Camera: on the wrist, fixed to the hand. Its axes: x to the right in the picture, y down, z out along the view.
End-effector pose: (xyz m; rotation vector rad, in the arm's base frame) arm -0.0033 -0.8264 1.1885 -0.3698 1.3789 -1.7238
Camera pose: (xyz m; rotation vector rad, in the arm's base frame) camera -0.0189 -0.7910 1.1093 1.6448 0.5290 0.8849
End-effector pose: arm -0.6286 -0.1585 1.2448 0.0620 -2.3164 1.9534
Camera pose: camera -0.6353 -0.0879 1.1924 2.1638 -0.0070 -0.2005
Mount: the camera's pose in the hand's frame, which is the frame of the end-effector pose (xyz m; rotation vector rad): 0.0037 0.0641 -0.0604 0.0777 0.6685 3.0552
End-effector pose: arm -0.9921 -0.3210 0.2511 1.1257 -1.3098 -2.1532
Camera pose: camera -0.9519 -0.3891 0.2902 -0.6006 -0.7881 0.5862
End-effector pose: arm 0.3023 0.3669 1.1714 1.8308 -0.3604 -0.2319
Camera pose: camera 0.3182 0.4033 1.2501 -0.3226 -1.8918 2.1897
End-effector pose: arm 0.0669 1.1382 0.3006 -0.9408 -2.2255 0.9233
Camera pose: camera 0.1316 1.1971 0.2898 2.5223 -1.1598 -0.6201
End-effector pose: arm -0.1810 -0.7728 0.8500 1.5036 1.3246 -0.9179
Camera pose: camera -0.1190 -0.7154 0.8753 1.6953 -1.3808 1.5234
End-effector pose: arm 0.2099 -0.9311 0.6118 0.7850 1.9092 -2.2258
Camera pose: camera 0.2513 -0.8862 0.5483 1.8103 -0.5972 0.2025
